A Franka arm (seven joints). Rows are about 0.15 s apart.
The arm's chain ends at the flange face. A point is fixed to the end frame.
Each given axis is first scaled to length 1.
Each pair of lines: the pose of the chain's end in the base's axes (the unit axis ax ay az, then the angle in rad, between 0 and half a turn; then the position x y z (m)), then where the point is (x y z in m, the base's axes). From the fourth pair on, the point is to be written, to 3 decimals.
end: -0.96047 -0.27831 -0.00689 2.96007 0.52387 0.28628 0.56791
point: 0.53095 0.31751 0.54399
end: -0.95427 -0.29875 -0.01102 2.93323 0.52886 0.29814 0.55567
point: 0.53472 0.33032 0.53269
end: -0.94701 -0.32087 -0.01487 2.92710 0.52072 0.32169 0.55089
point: 0.52534 0.35432 0.52826
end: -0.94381 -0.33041 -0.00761 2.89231 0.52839 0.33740 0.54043
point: 0.532 0.371 0.519
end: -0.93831 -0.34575 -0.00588 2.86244 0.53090 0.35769 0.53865
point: 0.533 0.392 0.518
